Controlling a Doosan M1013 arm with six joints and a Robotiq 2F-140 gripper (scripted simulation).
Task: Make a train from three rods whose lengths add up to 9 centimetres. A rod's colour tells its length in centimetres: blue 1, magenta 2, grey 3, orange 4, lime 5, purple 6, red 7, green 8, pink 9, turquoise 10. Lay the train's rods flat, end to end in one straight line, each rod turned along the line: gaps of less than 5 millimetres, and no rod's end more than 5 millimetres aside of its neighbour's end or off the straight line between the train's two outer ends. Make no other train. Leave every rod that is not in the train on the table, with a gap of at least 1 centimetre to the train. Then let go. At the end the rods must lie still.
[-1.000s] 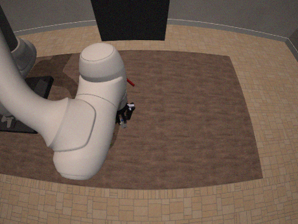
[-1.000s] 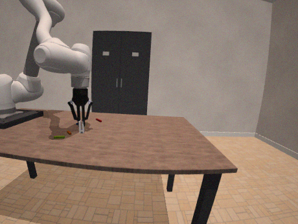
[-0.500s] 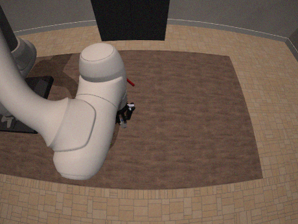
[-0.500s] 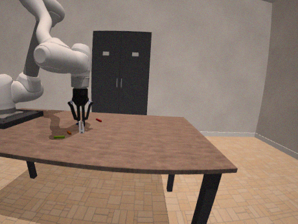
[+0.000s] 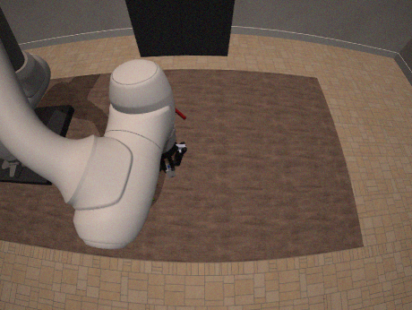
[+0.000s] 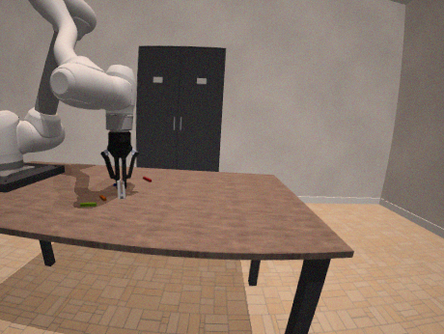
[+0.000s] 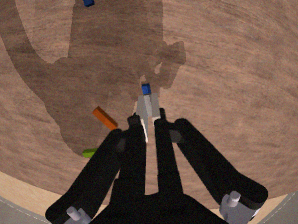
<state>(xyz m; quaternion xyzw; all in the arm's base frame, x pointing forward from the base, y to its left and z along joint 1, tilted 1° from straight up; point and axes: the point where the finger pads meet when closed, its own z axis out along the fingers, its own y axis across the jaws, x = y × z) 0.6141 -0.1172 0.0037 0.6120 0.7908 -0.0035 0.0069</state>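
Now: the grey rod 30 mm below my hand. Round my hand: orange rod (60 mm behind, 30 mm to the right, 30 mm below); magenta rod (80 mm behind, 220 mm to the left, 30 mm below); lime rod (80 mm behind, 90 mm to the right, 30 mm below).
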